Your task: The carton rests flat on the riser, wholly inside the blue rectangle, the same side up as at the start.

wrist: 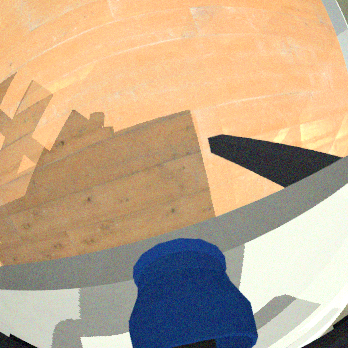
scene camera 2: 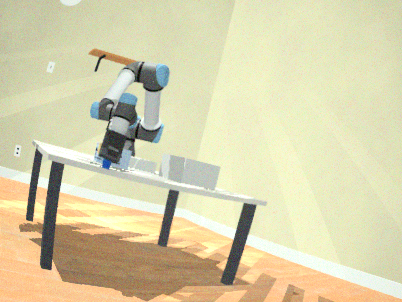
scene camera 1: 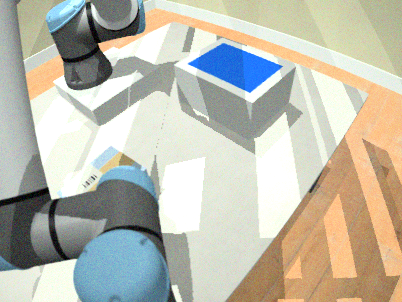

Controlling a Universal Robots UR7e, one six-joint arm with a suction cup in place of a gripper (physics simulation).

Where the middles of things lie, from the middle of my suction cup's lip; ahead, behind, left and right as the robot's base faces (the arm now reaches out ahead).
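The carton (scene camera 1: 87, 180) is 30 mm above my suction cup, 320 mm behind it and 60 mm to the left of it. As for the grey riser (scene camera 2: 183, 170), it is 50 mm above my suction cup, and it sits 410 mm behind and 490 mm to the left of it.
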